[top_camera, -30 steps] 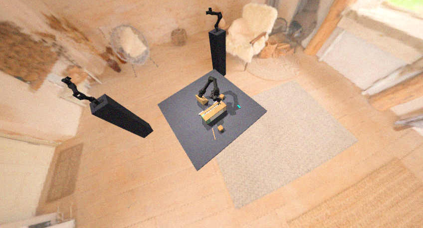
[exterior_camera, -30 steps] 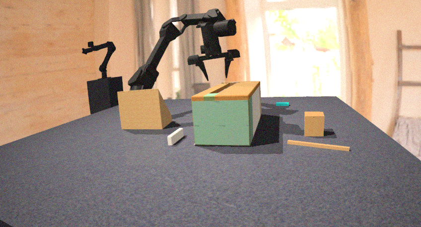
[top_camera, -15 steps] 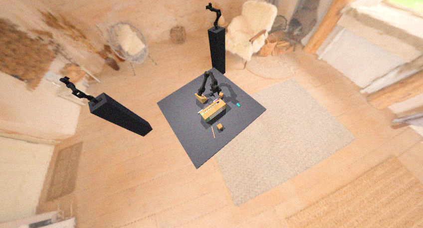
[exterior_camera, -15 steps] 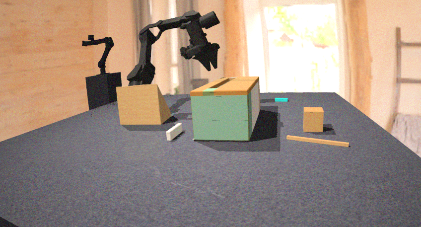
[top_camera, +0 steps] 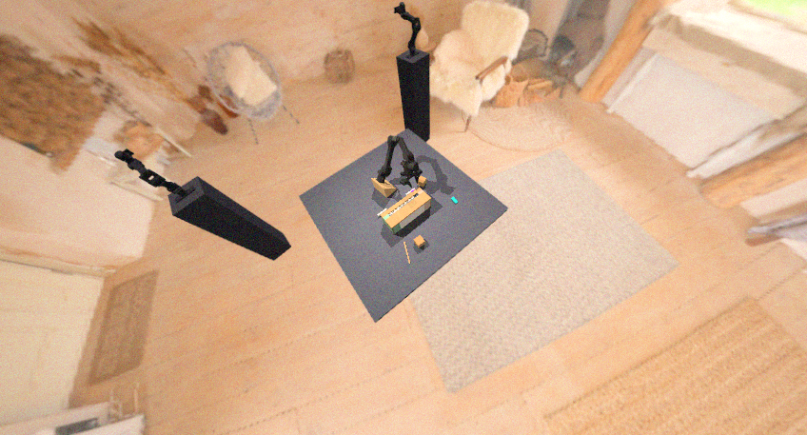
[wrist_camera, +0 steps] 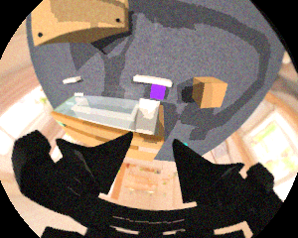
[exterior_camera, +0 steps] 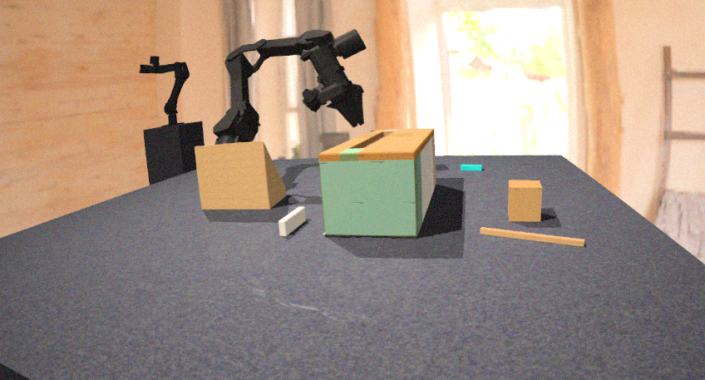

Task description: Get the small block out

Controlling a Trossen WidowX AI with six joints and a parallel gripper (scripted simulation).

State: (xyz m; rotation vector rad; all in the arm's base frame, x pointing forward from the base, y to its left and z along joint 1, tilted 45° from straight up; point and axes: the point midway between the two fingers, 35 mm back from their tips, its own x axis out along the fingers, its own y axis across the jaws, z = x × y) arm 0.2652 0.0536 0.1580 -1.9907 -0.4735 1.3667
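The purple block is 130 mm below my gripper tip and 20 mm behind it. The rest, counted from my gripper tip: teal piece 270 mm ahead, 180 mm to the left, 140 mm below; then thin wooden stick 400 mm to the right, 320 mm ahead, 140 mm below.
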